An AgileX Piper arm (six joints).
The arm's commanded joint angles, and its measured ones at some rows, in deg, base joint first. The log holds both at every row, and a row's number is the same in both.
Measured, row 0:
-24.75, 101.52, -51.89, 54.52, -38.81, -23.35
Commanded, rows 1 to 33:
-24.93, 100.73, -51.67, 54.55, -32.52, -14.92
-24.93, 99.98, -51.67, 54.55, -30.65, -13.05
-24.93, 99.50, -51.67, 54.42, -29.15, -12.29
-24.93, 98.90, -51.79, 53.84, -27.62, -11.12
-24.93, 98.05, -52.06, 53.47, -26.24, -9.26
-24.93, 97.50, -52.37, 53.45, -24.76, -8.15
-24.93, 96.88, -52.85, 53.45, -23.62, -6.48
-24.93, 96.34, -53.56, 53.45, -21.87, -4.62
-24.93, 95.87, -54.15, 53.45, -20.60, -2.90
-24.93, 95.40, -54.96, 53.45, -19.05, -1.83
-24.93, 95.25, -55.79, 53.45, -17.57, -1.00
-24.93, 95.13, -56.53, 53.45, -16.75, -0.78
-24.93, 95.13, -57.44, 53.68, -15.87, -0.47
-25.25, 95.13, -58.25, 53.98, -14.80, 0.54
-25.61, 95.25, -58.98, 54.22, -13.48, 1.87
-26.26, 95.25, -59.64, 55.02, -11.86, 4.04
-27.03, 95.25, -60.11, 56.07, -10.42, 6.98
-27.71, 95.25, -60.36, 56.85, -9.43, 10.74
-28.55, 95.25, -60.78, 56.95, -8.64, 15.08
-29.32, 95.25, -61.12, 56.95, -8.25, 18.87
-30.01, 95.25, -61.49, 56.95, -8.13, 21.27
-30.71, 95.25, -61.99, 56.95, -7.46, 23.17
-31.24, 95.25, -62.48, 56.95, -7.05, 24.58
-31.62, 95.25, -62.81, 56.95, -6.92, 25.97
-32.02, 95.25, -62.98, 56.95, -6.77, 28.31
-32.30, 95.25, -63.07, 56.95, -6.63, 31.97
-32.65, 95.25, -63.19, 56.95, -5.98, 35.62
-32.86, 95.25, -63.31, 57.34, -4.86, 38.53
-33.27, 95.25, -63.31, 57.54, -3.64, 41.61
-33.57, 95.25, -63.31, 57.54, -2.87, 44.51
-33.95, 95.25, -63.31, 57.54, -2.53, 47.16
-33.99, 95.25, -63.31, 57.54, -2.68, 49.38
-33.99, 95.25, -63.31, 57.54, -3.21, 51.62
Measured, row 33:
-33.23, 96.12, -62.47, 58.04, -2.70, 42.57
